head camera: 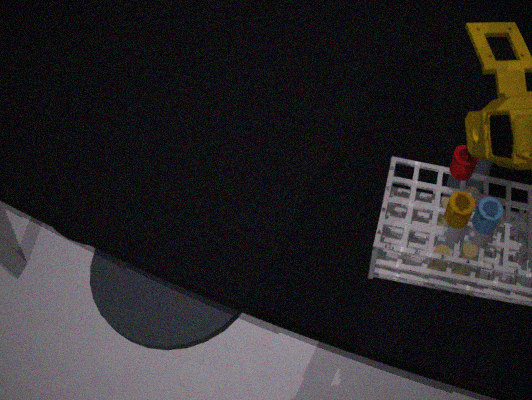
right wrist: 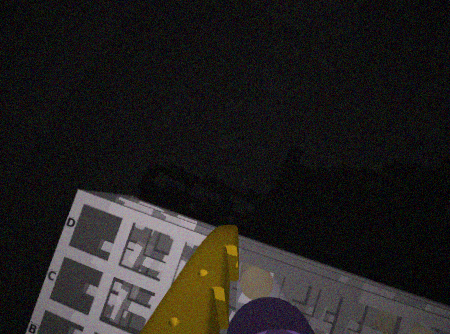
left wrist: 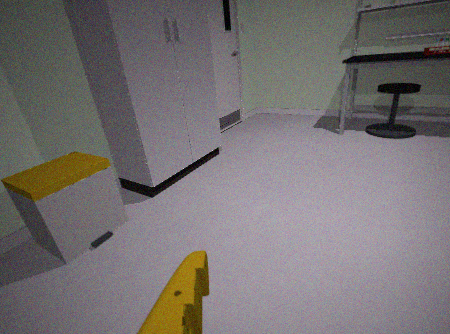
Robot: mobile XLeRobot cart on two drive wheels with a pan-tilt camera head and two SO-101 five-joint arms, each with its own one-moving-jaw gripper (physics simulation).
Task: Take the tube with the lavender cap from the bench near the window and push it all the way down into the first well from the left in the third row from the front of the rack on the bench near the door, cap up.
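Frame: origin at the left arm's base, x ahead, y left, z up, level; millimetres.
Seen in the pictures: left end effector, tool point: (left wrist: pixel 207 266); right end effector, tool point: (head camera: pixel 473 130) (right wrist: pixel 238 245).
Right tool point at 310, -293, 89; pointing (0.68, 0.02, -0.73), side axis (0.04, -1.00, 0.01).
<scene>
A point is followed by its place in that frame, as x, y, z.
The tube with the lavender cap shows in the right wrist view as a dark purple cap (right wrist: pixel 270 317) {299, -299, 100} at the bottom edge, its body hidden. It is over the white rack (right wrist: pixel 72 252) {300, -228, 44} (head camera: pixel 380 220) {261, -209, 44}, whose rows carry the letters D, C and B. My right gripper (right wrist: pixel 231 235) is fully open; one notched jaw shows, just left of the purple cap, its tip over the rack. Part of my right arm (head camera: pixel 502 90) {283, -292, 161} shows at the upper right of the head view, beside the rack's far edge. My left gripper (left wrist: pixel 200 257) is fully open, one jaw showing, above the floor.
Red (head camera: pixel 462 162) {266, -267, 106}, orange (head camera: pixel 459 210) {226, -255, 106} and blue (head camera: pixel 487 216) {219, -275, 106} capped tubes stand in the rack on the dark bench top (head camera: pixel 225 150) {393, -73, -13}. A round stool seat (head camera: pixel 155 305) {543, 237, -746} is at its edge. The left wrist view shows a yellow-lidded bin (left wrist: pixel 82 215) {-1159, -1001, -564}, a cabinet (left wrist: pixel 165 100) {-1880, -677, -104} and another bench (left wrist: pixel 390 57) {-2713, 1182, -13}.
</scene>
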